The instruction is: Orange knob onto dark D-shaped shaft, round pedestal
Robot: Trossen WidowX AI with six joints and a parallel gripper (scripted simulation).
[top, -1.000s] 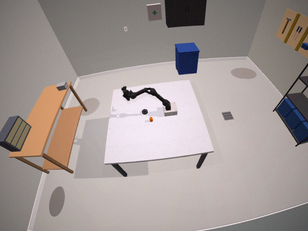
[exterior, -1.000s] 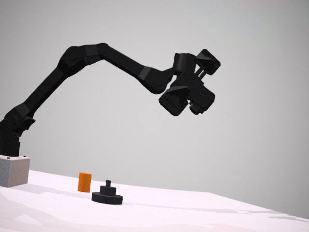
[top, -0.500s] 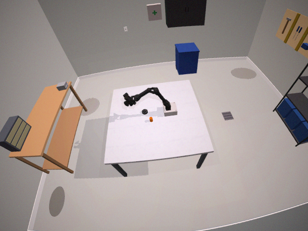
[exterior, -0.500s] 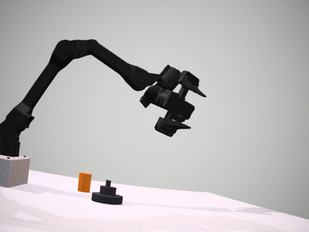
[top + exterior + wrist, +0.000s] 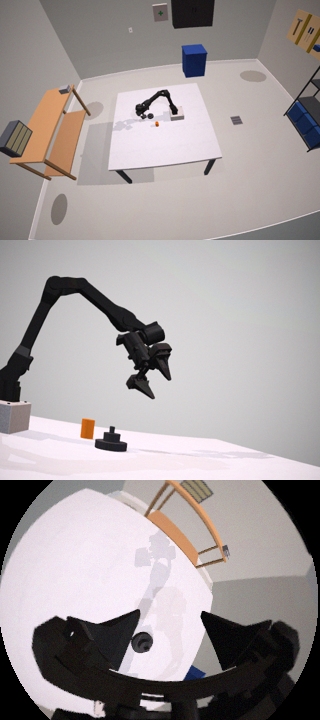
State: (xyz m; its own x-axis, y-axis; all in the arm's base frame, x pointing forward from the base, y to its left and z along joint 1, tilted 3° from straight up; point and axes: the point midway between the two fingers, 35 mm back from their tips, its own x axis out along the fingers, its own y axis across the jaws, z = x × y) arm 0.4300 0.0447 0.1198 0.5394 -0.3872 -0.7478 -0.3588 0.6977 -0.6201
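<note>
The orange knob is 210 mm behind my gripper tip, 150 mm below it and 80 mm to the left of it. Round my gripper tip: dark round pedestal (150 mm below, 120 mm behind, 80 mm to the right).
</note>
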